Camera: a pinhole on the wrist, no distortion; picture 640 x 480 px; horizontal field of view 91.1 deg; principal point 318.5 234.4 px. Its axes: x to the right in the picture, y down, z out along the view. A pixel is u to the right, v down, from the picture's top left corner.
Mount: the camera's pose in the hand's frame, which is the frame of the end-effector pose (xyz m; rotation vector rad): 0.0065 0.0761 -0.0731 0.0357 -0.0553 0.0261
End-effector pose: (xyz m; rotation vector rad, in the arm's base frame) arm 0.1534 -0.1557 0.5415 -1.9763 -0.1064 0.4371
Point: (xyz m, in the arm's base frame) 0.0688 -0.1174 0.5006
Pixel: 204 156
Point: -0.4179 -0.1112 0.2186
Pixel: 29 437
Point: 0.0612 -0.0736 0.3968
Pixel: 292 285
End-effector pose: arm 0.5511 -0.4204 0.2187 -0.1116 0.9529 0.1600
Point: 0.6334 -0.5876 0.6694
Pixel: 60 42
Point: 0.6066 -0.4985 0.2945
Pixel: outside the picture
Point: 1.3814 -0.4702 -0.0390
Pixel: outside the picture
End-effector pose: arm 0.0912 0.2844 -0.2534 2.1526 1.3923 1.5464
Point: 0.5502 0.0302 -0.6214
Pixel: 89 323
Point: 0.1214 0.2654 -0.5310
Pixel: outside the picture
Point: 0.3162 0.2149 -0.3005
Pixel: 238 332
